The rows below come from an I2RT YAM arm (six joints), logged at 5 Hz.
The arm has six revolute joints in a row. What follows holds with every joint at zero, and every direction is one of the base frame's. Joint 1 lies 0.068 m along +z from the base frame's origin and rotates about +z. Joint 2 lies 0.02 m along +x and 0.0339 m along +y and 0.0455 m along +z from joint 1 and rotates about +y. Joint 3 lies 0.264 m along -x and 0.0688 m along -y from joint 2 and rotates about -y. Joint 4 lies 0.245 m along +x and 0.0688 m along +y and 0.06 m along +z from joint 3 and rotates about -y. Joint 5 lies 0.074 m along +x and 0.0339 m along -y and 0.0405 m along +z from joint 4 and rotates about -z. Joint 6 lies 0.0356 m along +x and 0.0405 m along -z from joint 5 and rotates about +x. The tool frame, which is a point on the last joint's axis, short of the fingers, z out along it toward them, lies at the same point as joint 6; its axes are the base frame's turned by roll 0, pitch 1.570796 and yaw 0 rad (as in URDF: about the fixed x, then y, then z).
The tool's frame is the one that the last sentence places.
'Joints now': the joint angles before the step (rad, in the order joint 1, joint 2, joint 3, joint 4, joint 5, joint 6). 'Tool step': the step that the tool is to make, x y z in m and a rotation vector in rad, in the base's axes. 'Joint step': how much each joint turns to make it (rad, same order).
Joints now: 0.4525, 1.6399, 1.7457, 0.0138, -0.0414, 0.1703
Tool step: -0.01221, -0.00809, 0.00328, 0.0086, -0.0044, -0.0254
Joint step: -0.0030, -0.0522, -0.0445, 0.0000, 0.0229, 0.0030
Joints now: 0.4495, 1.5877, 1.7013, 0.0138, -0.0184, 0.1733
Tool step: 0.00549, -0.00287, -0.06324, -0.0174, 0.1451, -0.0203
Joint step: -0.0123, -0.0368, -0.2344, 0.0596, 0.0107, 0.0459
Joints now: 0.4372, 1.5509, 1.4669, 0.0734, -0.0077, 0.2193
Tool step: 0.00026, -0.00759, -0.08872, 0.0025, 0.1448, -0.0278
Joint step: -0.0184, -0.0092, -0.3054, 0.1657, 0.0047, 0.0629
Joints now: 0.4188, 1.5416, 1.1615, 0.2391, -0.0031, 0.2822
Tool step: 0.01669, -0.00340, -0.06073, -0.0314, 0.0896, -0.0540
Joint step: -0.0230, 0.1071, -0.0968, 0.1090, 0.0292, 0.0123
